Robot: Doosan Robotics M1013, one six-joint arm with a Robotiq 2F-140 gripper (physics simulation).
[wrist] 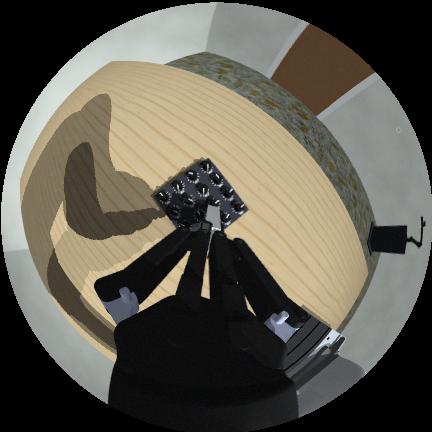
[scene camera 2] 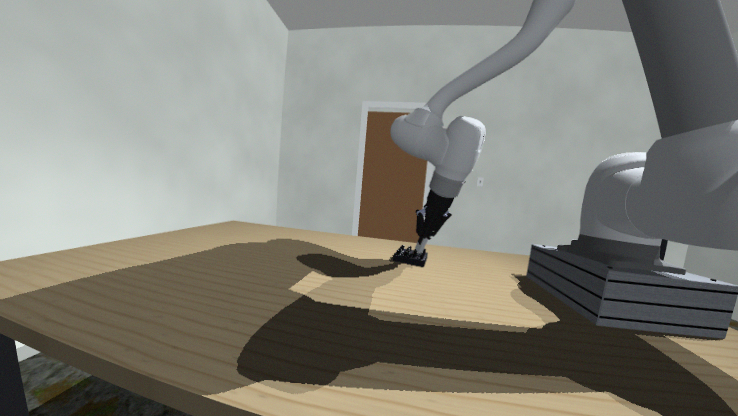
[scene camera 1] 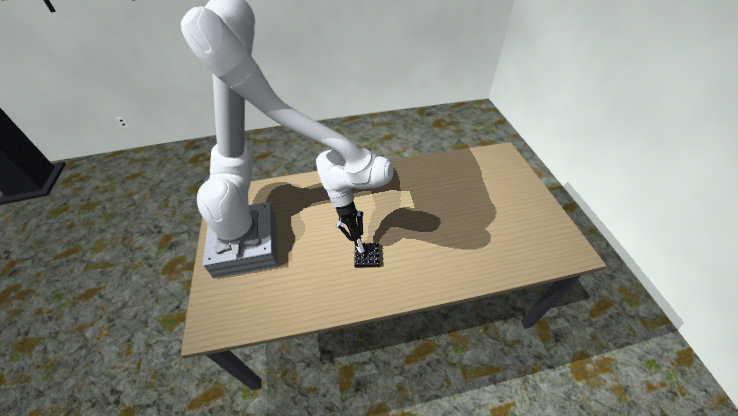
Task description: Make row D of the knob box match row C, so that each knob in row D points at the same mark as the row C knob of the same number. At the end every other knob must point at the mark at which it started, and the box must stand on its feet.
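Pixels of known places: gripper, fingertip midpoint: (wrist: 211, 214) (scene camera 2: 418, 250) (scene camera 1: 361, 251); arm's base at its link origin: (wrist: 310, 366) (scene camera 2: 612, 260) (scene camera 1: 238, 232).
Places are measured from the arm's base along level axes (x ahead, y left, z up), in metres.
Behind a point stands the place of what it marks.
The knob box (scene camera 1: 368, 264) @[x 0.505, y -0.235, z -0.092 m] (scene camera 2: 410, 259) @[x 0.519, y -0.130, z -0.095 m] (wrist: 197, 183) @[x 0.534, y -0.202, z -0.090 m] is a small dark box lying flat on the table, with rows of black knobs that carry white pointer lines and tick marks. Row letters and numbers are too small to read. My gripper (scene camera 1: 361, 250) @[x 0.489, y -0.176, z -0.073 m] (scene camera 2: 420, 250) @[x 0.489, y -0.176, z -0.073 m] (wrist: 211, 214) @[x 0.489, y -0.176, z -0.073 m] is shut with nothing between its fingers. Its pale fingertips are together over the box's near part in the wrist view, close above or among the knobs; whether they touch a knob cannot be told. The fingers hide some knobs at the lower edge of the box there.
The wooden table (scene camera 1: 320, 310) @[x 0.280, y -0.375, z -0.113 m] (scene camera 2: 454, 304) @[x 0.436, y 0.106, z -0.113 m] (wrist: 280, 200) @[x 0.400, y -0.287, z -0.113 m] bears the box and the arm's grey base block (scene camera 1: 242, 266) @[x -0.001, y -0.132, z -0.064 m] (scene camera 2: 666, 304) @[x 0.012, y 0.140, z -0.051 m]. The arm's shadow lies across the table. A brown door (scene camera 2: 392, 180) (wrist: 320, 65) is in the wall beyond.
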